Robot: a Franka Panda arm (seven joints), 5 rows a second.
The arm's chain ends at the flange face. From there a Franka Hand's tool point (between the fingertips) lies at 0.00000 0.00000 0.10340 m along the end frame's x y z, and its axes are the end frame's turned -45 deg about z.
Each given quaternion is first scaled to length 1.
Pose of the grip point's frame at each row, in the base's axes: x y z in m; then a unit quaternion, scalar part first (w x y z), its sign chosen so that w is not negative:
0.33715 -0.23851 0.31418 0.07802 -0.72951 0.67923 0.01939
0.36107 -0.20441 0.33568 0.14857 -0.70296 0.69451 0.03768
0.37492 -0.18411 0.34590 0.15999 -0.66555 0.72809 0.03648
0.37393 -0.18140 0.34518 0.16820 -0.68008 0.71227 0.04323
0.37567 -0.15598 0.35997 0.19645 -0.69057 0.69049 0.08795
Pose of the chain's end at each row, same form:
0.32912 -0.25300 0.41624 0.06466 -0.41405 0.90670 0.04777
0.34521 -0.23142 0.43422 0.12284 -0.38367 0.91066 0.09167
0.35585 -0.21162 0.44373 0.13385 -0.33626 0.92736 0.09493
0.35523 -0.21142 0.44234 0.13885 -0.35574 0.91831 0.10431
0.36018 -0.19659 0.45379 0.14784 -0.37377 0.90220 0.15643

